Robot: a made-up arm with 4 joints. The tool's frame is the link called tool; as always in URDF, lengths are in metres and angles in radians. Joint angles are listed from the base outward. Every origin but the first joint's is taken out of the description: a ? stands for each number. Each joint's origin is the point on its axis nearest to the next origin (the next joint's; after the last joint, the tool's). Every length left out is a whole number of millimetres.
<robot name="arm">
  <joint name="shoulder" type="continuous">
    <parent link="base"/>
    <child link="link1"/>
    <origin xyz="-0.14 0.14 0.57" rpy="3.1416 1.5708 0"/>
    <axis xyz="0 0 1"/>
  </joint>
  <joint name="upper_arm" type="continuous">
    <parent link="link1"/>
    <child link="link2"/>
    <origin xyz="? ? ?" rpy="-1.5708 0 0"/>
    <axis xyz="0 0 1"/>
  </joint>
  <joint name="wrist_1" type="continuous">
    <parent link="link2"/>
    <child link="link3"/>
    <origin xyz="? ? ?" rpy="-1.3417 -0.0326 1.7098"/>
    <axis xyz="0 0 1"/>
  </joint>
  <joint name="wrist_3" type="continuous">
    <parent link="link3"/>
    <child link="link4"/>
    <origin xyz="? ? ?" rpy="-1.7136 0 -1.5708"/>
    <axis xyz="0 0 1"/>
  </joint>
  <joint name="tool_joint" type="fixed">
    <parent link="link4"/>
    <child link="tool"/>
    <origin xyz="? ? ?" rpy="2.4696 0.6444 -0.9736"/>
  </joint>
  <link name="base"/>
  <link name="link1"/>
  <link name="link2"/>
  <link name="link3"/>
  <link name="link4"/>
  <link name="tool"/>
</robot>
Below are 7 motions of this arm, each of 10 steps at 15 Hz.
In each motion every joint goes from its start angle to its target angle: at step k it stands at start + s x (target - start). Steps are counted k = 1, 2, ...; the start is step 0. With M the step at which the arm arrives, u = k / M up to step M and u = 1 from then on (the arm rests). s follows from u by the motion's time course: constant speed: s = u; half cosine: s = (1 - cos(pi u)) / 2; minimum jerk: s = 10 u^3 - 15 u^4 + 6 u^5.
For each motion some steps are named. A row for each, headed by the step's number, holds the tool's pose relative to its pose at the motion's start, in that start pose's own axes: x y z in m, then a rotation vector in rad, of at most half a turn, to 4 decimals.
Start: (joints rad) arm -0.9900 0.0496 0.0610 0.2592
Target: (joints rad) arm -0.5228 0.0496 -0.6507 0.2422
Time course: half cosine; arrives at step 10
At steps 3, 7, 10:
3: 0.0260 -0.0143 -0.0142 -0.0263 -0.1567 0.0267
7: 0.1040 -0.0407 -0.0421 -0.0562 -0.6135 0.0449
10: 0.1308 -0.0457 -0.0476 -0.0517 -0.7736 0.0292

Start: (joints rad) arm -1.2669 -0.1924 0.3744 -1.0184
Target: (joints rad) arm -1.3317 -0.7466 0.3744 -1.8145
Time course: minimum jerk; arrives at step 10
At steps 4, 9, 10:
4: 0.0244 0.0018 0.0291 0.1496 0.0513 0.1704
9: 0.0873 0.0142 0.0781 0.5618 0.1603 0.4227
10: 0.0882 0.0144 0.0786 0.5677 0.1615 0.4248

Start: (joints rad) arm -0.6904 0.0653 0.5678 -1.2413
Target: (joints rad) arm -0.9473 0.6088 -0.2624 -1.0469
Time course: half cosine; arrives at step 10
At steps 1, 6, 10:
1: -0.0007 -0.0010 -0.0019 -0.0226 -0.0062 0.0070
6: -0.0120 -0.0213 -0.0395 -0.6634 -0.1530 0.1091
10: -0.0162 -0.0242 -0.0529 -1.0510 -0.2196 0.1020

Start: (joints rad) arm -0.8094 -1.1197 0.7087 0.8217
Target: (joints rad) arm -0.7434 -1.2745 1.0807 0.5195
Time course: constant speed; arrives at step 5
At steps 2, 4, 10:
2: -0.0038 -0.0062 0.0047 0.0463 0.0330 0.1573
4: -0.0094 -0.0116 0.0102 0.1032 0.0793 0.3003
10: -0.0129 -0.0142 0.0134 0.1358 0.1069 0.3658

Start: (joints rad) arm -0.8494 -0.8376 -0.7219 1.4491
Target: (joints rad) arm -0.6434 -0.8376 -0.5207 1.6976
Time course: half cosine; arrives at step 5
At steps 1, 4, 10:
1: -0.0025 0.0023 -0.0020 -0.0015 0.0183 -0.0057
4: -0.0219 0.0234 -0.0167 -0.0218 0.1643 -0.0397
10: -0.0240 0.0260 -0.0182 -0.0251 0.1802 -0.0422

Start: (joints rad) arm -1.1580 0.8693 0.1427 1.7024
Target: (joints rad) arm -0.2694 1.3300 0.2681 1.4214
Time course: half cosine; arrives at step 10
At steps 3, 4, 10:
3: 0.0091 0.0148 -0.0059 0.0393 0.0124 0.2613
4: 0.0122 0.0234 -0.0096 0.0614 0.0297 0.4368
10: 0.0083 0.0363 -0.0224 0.1079 0.2176 1.2296

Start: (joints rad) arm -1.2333 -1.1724 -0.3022 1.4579
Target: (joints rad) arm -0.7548 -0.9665 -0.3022 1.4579
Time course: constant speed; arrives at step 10
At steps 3, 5, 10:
3: -0.0126 0.0258 -0.0180 0.1350 0.0041 -0.0786
5: -0.0190 0.0455 -0.0281 0.2273 0.0059 -0.1268
10: -0.0279 0.1013 -0.0448 0.4655 0.0061 -0.2319

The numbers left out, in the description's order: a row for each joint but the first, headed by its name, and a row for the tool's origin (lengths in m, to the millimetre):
upper_arm: -0.02 -0.132 0
wrist_1: 0.216 0.005 0
wrist_3: 0.055 -0.052 0
tool: 0.036 0.022 0

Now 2 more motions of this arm.
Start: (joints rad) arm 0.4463 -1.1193 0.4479 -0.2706
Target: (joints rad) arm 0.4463 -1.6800 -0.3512 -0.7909
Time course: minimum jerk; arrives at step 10
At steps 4, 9, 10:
4: 0.0326 -0.0325 0.0446 -0.2082 -0.0812 0.2521
9: 0.1289 -0.0493 0.1446 -0.5440 -0.1198 0.9537
10: 0.1302 -0.0490 0.1458 -0.5472 -0.1190 0.9637

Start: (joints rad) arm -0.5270 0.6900 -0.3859 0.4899
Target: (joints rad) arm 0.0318 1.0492 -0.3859 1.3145
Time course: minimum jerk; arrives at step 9
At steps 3, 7, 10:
3: -0.0101 0.0109 -0.0165 0.0214 0.1427 -0.0848
7: -0.0489 0.0506 -0.0379 -0.0147 0.7307 -0.2123
10: -0.0528 0.0540 -0.0371 -0.0312 0.7981 -0.2099

